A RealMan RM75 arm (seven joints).
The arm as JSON. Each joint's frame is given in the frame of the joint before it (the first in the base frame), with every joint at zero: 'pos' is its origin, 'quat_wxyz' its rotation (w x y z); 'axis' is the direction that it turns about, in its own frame. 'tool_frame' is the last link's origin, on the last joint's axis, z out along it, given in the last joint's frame.
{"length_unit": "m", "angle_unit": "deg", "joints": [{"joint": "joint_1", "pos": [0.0, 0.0, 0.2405], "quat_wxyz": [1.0, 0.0, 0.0, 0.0], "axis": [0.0, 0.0, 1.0]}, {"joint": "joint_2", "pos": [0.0, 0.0, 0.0], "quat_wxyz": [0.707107, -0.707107, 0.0, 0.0], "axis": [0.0, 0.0, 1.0]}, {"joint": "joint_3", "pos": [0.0, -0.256, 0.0], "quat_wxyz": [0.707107, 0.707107, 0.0, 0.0], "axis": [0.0, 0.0, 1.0]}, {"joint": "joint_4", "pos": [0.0, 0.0, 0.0], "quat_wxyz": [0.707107, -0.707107, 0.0, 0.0], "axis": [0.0, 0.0, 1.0]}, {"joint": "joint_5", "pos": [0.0, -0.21, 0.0], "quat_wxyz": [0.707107, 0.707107, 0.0, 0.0], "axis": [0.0, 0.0, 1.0]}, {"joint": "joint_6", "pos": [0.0, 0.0, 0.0], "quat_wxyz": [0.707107, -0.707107, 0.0, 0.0], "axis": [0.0, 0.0, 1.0]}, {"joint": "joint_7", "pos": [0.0, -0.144, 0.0], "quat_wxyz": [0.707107, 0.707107, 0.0, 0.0], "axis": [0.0, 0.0, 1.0]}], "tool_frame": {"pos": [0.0, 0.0, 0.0], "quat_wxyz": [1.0, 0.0, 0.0, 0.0]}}
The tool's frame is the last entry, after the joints.
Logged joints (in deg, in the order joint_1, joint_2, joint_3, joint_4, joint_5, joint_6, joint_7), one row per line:
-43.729 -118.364 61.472 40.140 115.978 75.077 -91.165
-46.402 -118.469 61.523 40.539 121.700 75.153 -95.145
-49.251 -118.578 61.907 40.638 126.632 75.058 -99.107
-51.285 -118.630 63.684 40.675 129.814 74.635 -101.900
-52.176 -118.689 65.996 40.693 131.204 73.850 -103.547
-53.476 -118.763 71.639 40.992 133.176 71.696 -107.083
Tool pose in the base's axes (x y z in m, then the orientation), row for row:
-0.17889 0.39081 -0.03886 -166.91 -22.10 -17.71
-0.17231 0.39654 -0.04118 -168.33 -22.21 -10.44
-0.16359 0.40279 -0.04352 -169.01 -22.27 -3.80
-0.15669 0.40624 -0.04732 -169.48 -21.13 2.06
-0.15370 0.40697 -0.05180 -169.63 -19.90 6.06
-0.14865 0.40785 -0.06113 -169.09 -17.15 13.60
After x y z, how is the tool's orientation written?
As a rotation vector, in degrees.
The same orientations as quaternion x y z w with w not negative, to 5 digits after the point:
-0.98161 -0.12997 -0.10415 0.09328
-0.98586 -0.13008 -0.06114 0.08620
-0.98779 -0.13016 -0.02221 0.08269
-0.98905 -0.12331 0.01202 0.08016
-0.98944 -0.11607 0.03535 0.07932
-0.98832 -0.10024 0.07949 0.08280

